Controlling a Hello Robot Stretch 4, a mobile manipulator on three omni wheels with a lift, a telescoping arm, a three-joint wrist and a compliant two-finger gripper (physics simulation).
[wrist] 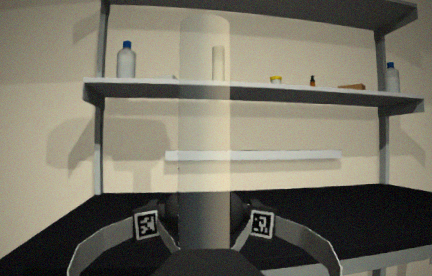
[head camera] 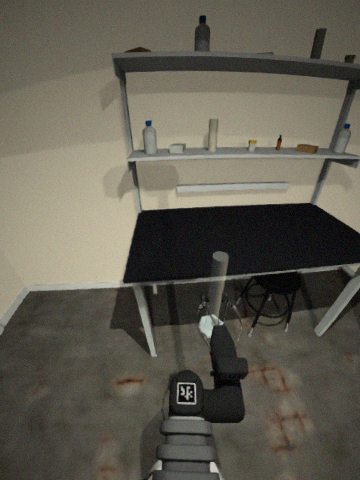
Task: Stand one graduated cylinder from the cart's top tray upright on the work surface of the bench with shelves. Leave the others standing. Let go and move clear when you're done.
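Places are measured from the robot's base along level axes (x ahead, y left, z up), in centimetres.
Pixels of known places: end effector, tool point: [wrist: 204, 210] [head camera: 215, 294].
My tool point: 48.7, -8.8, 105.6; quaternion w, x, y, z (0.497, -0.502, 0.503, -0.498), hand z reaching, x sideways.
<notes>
For each thing: its top centre in the pictures, then the offset to it from my tool point, as dx, dy, dz. "*": a spot on its surface instead. Level surfaces: height alone.
- clear graduated cylinder, middle of its top: [wrist: 204, 24] [head camera: 220, 256] -0.6, +0.0, +16.0
- bench's black work surface, its level: dz -16.9
- pale cylinder, middle of its top: [wrist: 218, 47] [head camera: 213, 119] +86.8, -6.6, +46.6
- bottle, middle of its top: [head camera: 202, 16] +87.8, +1.1, +92.3
- black stool, middle of its top: [head camera: 277, 273] +62.7, -59.6, -52.4
- white bar, surface spot: [wrist: 255, 155] [head camera: 231, 187] * +101.6, -25.3, +0.3
A clear graduated cylinder [head camera: 218, 282] [wrist: 204, 125] stands upright between the fingertips of my gripper [head camera: 215, 306] [wrist: 204, 212], which is shut on it. Its pale base shows below the fingers in the head view. The cylinder is on the near side of the bench, and its top overlaps the front edge in the head view. The bench's black work surface [head camera: 175, 240] [wrist: 320, 220] lies beyond it. The cart and the other cylinders do not show in the head or wrist view.
The lower shelf [head camera: 230, 154] [wrist: 300, 96] holds bottles, a pale cylinder [head camera: 213, 135] [wrist: 218, 62] and small items. The upper shelf [head camera: 240, 64] holds another bottle [head camera: 202, 36]. A black stool [head camera: 278, 283] stands under the bench. A white bar [head camera: 232, 187] [wrist: 255, 155] runs along the wall.
</notes>
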